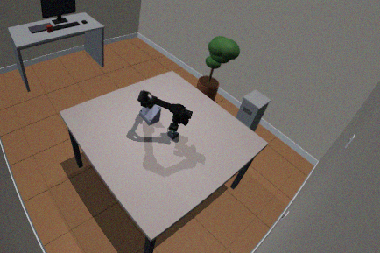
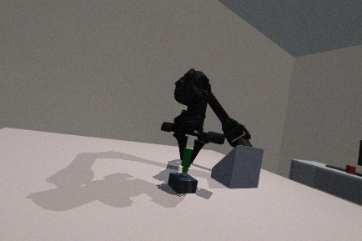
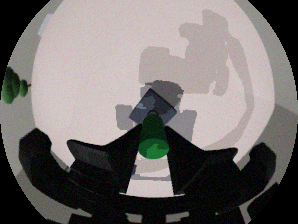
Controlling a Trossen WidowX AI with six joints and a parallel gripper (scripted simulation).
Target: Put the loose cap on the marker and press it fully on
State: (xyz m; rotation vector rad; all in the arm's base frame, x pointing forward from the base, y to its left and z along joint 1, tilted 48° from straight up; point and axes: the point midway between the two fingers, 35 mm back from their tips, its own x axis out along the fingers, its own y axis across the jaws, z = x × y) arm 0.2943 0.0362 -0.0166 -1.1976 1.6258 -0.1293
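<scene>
Right now my gripper tip is 1 cm below the green cap. Also, from my gripper tip: holder block 6 cm below.
</scene>
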